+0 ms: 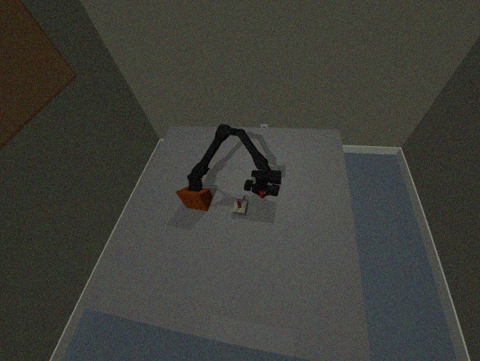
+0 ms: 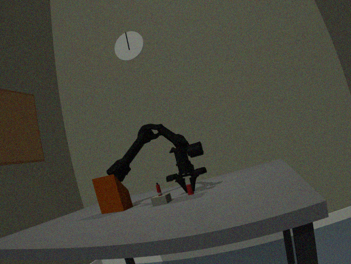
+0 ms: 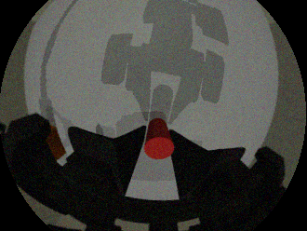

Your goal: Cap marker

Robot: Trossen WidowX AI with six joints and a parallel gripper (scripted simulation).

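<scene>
My gripper tip is 11 cm to the left of the pale holder block, 11 cm past it and 1 cm below it. Also, from my gripper tip: red cap: 1 cm above.
</scene>
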